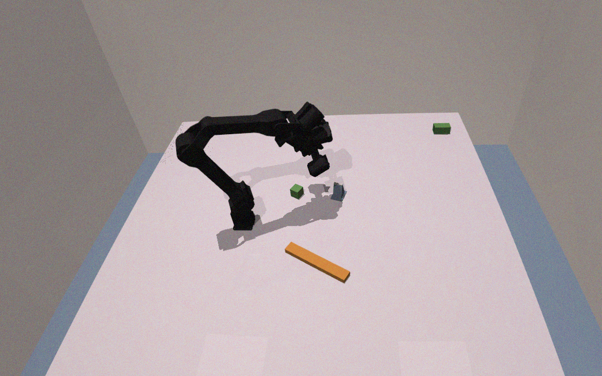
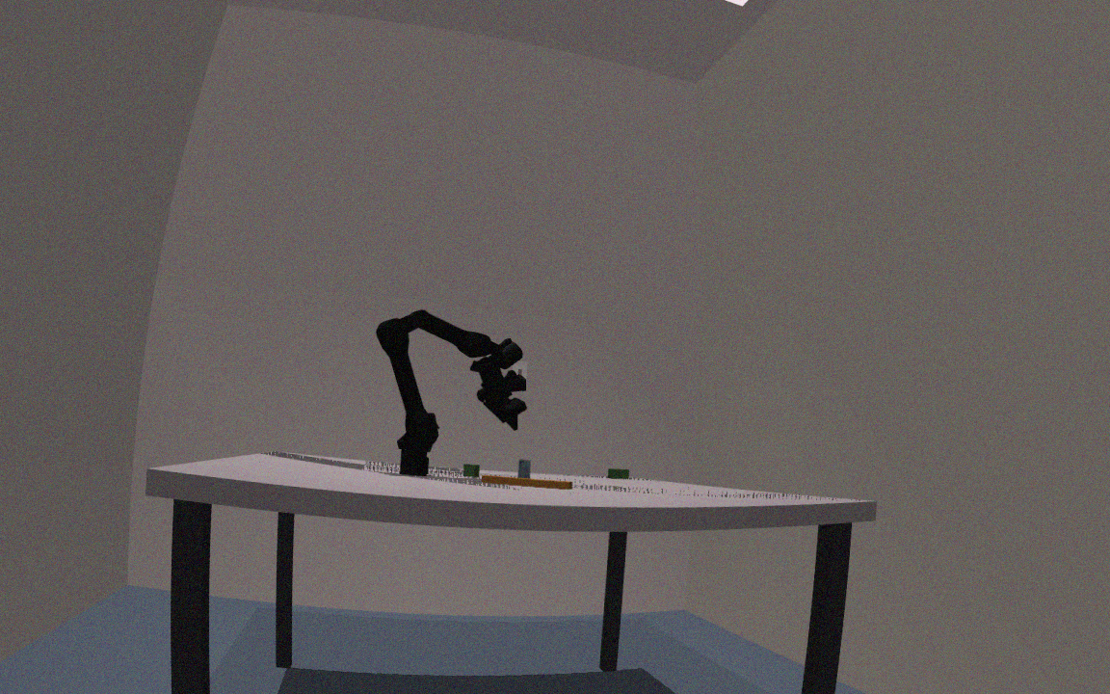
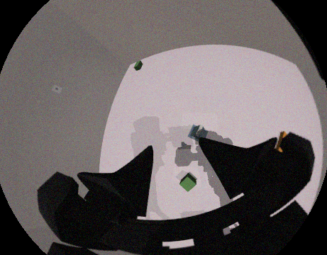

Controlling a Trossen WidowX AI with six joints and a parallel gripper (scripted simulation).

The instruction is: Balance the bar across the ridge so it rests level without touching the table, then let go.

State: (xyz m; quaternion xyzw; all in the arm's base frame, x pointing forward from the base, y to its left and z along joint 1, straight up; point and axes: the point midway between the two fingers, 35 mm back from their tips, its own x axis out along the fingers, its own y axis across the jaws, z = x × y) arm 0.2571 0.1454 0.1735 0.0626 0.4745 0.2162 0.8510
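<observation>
Now: the orange bar 320 mm to the right of my gripper tip, 140 mm below it and 20 mm behind it.
</observation>
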